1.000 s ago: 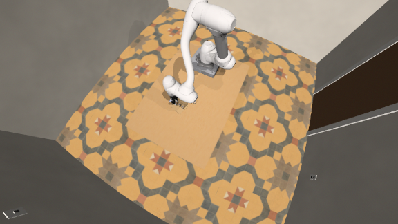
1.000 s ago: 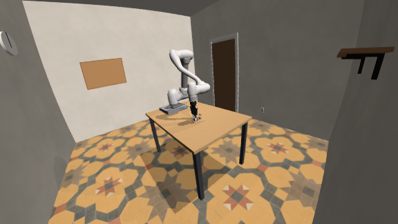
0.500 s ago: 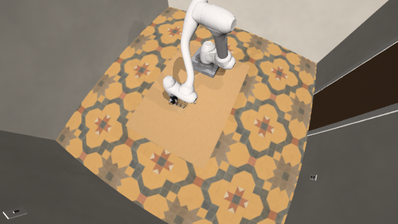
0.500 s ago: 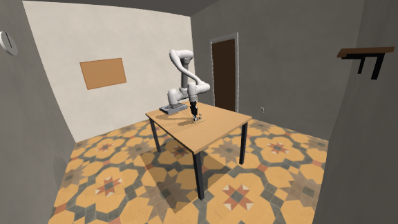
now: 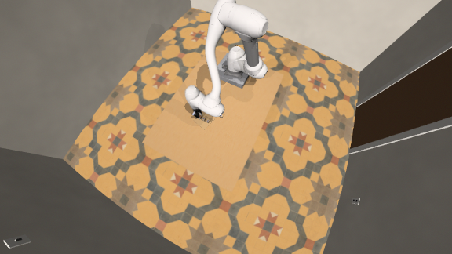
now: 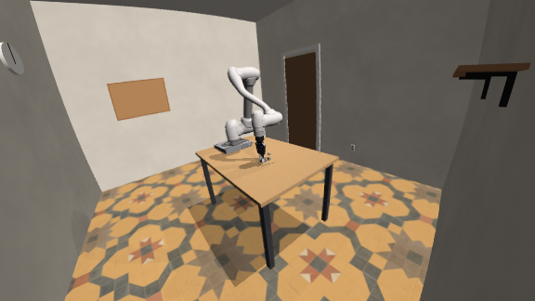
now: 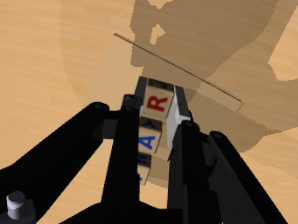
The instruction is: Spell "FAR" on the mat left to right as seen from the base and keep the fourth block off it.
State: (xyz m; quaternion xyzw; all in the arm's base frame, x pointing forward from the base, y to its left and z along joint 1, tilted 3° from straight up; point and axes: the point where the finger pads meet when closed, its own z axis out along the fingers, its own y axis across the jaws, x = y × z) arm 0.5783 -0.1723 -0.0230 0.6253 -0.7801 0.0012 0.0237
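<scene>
Now: hand 3 cm above the R block. Also, from my hand: tan mat: 1 cm ahead, 4 cm to the left, 4 cm below.
</scene>
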